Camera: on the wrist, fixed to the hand. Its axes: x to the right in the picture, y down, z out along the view.
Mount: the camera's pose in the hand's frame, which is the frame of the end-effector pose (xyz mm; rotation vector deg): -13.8 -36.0 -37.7 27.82 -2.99 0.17
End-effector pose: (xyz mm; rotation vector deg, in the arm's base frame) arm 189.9 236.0 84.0 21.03 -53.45 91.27
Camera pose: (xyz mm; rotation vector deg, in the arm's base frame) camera 236.7 253.8 63.8 42.76 -32.90 103.86
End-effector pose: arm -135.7 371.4 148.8 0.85 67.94 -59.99
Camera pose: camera -187.6 379.6 160.7 20.99 49.34 -74.66
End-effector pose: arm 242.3 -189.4 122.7 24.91 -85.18 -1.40
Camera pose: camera 286.2 -208.7 98.1 47.39 -88.30 19.25
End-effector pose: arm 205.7 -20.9 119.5 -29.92 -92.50 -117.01
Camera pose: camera 195.8 -49.0 74.5 -22.83 -117.32 -89.34
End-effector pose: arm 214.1 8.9 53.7 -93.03 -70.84 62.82
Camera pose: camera 237.8 -0.8 101.2 -70.61 -51.92 75.97
